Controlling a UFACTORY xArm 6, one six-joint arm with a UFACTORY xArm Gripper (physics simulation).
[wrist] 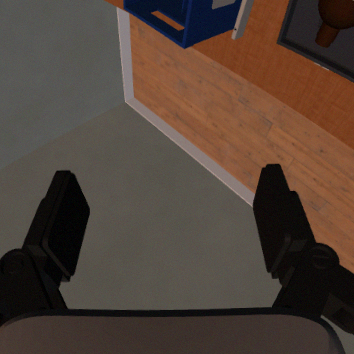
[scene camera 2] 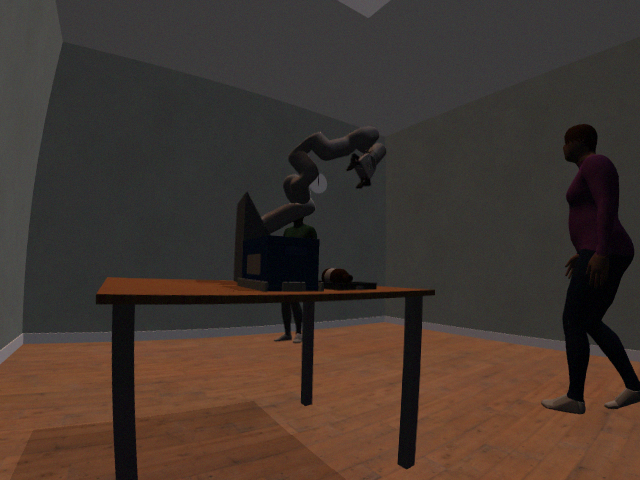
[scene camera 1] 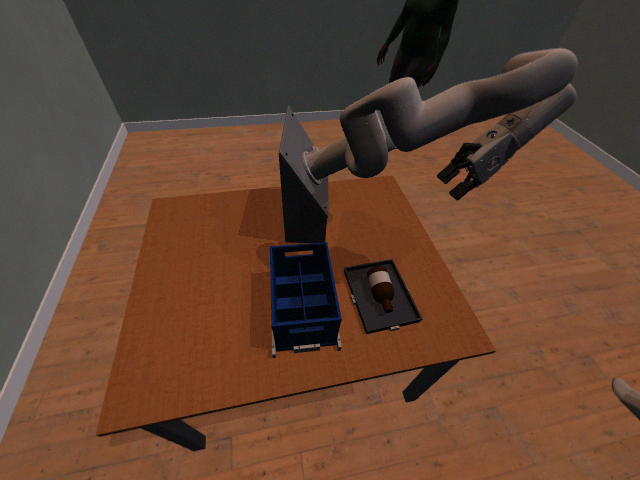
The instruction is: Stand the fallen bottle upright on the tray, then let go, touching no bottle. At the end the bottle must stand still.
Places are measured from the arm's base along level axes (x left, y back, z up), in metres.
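Pixels of known places: gripper, between the fingertips: [wrist: 168,187] [scene camera 2: 353,178] [scene camera 1: 447,188]; arm's base, origin of its link: [scene camera 2: 259,228] [scene camera 1: 311,168].
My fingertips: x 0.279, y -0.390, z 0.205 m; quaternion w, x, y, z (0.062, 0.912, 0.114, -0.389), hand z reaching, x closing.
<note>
For each thing: its middle in the pictures, then the offset to it from my fingertips.
- brown bottle with a white label, middle of its body: [scene camera 1: 382,290] [scene camera 2: 339,277] dx -0.075, dy -0.012, dz -0.427 m
- blue crate with compartments, middle of its body: [scene camera 1: 302,294] [scene camera 2: 277,264] dx -0.350, dy -0.026, dz -0.381 m
A brown bottle with a white label [scene camera 1: 381,290] [scene camera 2: 344,276] [wrist: 339,12] lies on its side in the black, low-rimmed tray [scene camera 1: 403,314] [scene camera 2: 366,285] [wrist: 305,31]. In scene camera 1 its neck points toward the table's front edge. Part of the bottle is cut off at the top right of the wrist view. My gripper [scene camera 1: 452,184] [scene camera 2: 356,175] [wrist: 168,187] is open and empty. It hangs high above the table's level, well apart from the bottle, and its fingers point obliquely down.
A blue crate with compartments [scene camera 1: 289,338] [scene camera 2: 292,263] [wrist: 207,27] stands left of the tray, with pale blocks at its front corners. My arm's dark base stand [scene camera 1: 305,219] rises behind it. A person in green [scene camera 1: 423,36] [scene camera 2: 300,232] and one in purple [scene camera 2: 599,206] stand off the table.
</note>
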